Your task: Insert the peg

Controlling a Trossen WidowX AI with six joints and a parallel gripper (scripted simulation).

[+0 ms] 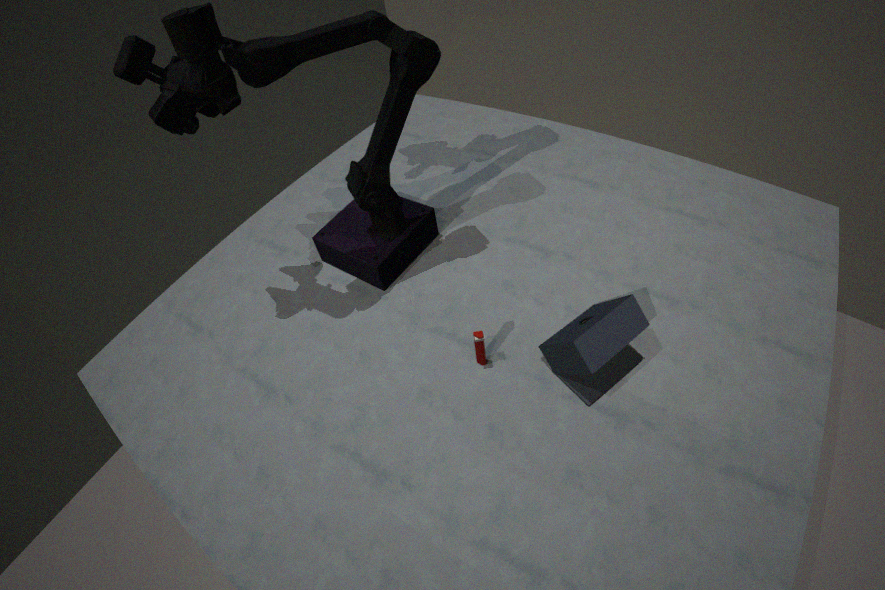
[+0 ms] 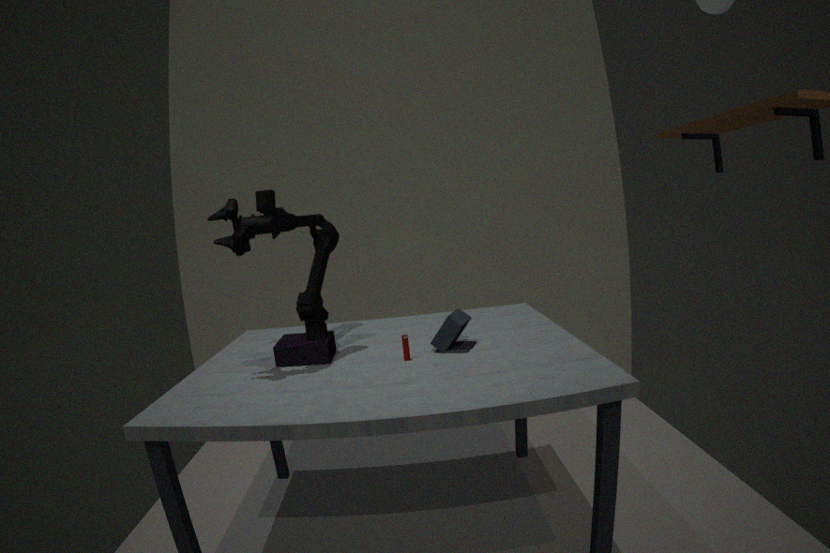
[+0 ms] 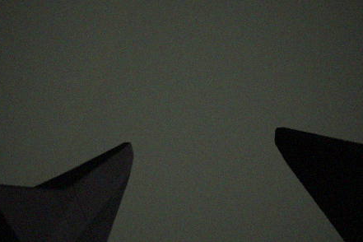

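Right now the red peg is 560 mm ahead of my gripper tip, 410 mm below it and 90 mm to the left of it. Round my gripper tip: sloped grey panel: 700 mm ahead, 410 mm below, 190 mm to the left; thin flat foot plate: 730 mm ahead, 470 mm below, 190 mm to the left.
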